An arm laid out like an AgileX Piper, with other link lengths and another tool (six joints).
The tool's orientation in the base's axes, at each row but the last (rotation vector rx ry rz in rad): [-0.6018, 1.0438, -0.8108]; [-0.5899, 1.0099, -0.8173]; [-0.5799, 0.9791, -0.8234]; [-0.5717, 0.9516, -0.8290]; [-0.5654, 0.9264, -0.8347]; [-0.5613, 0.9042, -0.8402]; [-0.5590, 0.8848, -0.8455]
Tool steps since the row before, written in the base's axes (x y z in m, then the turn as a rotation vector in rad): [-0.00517, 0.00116, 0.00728, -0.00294, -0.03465, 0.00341]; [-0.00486, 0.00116, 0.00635, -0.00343, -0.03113, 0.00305]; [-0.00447, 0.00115, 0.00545, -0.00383, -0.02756, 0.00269]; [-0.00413, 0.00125, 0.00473, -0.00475, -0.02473, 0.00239]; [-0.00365, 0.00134, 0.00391, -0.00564, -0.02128, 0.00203]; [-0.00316, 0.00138, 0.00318, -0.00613, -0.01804, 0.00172]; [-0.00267, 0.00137, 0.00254, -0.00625, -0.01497, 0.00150]
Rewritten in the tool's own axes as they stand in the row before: [-0.00605, -0.00641, -0.00182, 0.02578, -0.02335, -0.00336]; [-0.00552, -0.00568, -0.00162, 0.02294, -0.02122, -0.00373]; [-0.00496, -0.00493, -0.00144, 0.02007, -0.01904, -0.00401]; [-0.00460, -0.00427, -0.00128, 0.01759, -0.01754, -0.00476]; [-0.00413, -0.00348, -0.00111, 0.01463, -0.01565, -0.00545]; [-0.00366, -0.00277, -0.00095, 0.01193, -0.01379, -0.00578]; [-0.00320, -0.00215, -0.00079, 0.00945, -0.01196, -0.00574]
